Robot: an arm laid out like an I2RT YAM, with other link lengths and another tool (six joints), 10 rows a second.
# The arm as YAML. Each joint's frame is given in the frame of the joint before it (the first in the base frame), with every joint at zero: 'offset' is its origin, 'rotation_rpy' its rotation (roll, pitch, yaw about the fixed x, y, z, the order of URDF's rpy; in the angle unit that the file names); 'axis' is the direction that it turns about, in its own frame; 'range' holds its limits. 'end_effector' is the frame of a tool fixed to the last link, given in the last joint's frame.
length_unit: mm
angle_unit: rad
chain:
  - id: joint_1
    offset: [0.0, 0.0, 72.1]
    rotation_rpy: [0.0, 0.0, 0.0]
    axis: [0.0, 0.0, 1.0]
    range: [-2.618, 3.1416]
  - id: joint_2
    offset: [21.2, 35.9, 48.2]
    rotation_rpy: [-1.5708, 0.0, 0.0]
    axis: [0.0, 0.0, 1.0]
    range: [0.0, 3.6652]
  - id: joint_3
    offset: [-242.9, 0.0, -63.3]
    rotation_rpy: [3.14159, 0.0, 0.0]
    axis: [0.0, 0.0, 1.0]
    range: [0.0, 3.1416]
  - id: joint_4
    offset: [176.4, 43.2, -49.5]
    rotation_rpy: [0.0, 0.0, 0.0]
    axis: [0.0, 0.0, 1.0]
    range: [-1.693, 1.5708]
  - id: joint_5
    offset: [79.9, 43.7, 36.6]
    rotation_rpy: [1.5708, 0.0, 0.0]
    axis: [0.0, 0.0, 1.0]
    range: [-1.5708, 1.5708]
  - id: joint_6
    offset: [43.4, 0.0, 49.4]
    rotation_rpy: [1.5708, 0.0, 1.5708]
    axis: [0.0, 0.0, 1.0]
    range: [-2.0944, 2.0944]
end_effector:
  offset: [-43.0, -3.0, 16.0]
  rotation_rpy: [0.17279, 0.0, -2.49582]
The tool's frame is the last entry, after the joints.
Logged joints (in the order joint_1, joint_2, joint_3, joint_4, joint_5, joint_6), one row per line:
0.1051, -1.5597, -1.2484, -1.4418, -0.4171, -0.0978
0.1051, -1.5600, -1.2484, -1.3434, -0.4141, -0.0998
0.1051, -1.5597, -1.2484, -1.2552, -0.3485, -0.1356
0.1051, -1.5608, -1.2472, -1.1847, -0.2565, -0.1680
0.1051, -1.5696, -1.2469, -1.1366, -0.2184, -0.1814
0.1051, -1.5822, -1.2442, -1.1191, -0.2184, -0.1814
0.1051, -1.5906, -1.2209, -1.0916, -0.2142, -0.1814
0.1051, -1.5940, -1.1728, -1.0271, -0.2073, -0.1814
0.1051, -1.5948, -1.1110, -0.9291, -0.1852, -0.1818
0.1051, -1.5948, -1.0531, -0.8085, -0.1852, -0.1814
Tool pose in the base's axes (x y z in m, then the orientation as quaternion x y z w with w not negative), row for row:
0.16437, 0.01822, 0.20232, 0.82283, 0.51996, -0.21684, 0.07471
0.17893, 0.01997, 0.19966, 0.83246, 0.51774, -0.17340, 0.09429
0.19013, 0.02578, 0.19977, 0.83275, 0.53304, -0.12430, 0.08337
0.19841, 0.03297, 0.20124, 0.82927, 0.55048, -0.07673, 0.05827
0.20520, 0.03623, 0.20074, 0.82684, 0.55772, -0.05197, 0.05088
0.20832, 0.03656, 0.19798, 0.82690, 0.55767, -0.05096, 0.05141
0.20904, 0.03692, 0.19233, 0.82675, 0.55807, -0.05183, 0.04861
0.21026, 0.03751, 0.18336, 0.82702, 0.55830, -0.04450, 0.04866
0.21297, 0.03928, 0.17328, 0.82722, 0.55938, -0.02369, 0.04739
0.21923, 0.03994, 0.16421, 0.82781, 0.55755, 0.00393, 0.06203
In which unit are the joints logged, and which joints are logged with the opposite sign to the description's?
The joints are logged in radians. Opposite sign: joint_2, joint_3, joint_5.
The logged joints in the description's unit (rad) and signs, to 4 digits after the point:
0.1051, 1.5597, 1.2484, -1.4418, 0.4171, -0.0978
0.1051, 1.5600, 1.2484, -1.3434, 0.4141, -0.0998
0.1051, 1.5597, 1.2484, -1.2552, 0.3485, -0.1356
0.1051, 1.5608, 1.2472, -1.1847, 0.2565, -0.1680
0.1051, 1.5696, 1.2469, -1.1366, 0.2184, -0.1814
0.1051, 1.5822, 1.2442, -1.1191, 0.2184, -0.1814
0.1051, 1.5906, 1.2209, -1.0916, 0.2142, -0.1814
0.1051, 1.5940, 1.1728, -1.0271, 0.2073, -0.1814
0.1051, 1.5948, 1.1110, -0.9291, 0.1852, -0.1818
0.1051, 1.5948, 1.0531, -0.8085, 0.1852, -0.1814

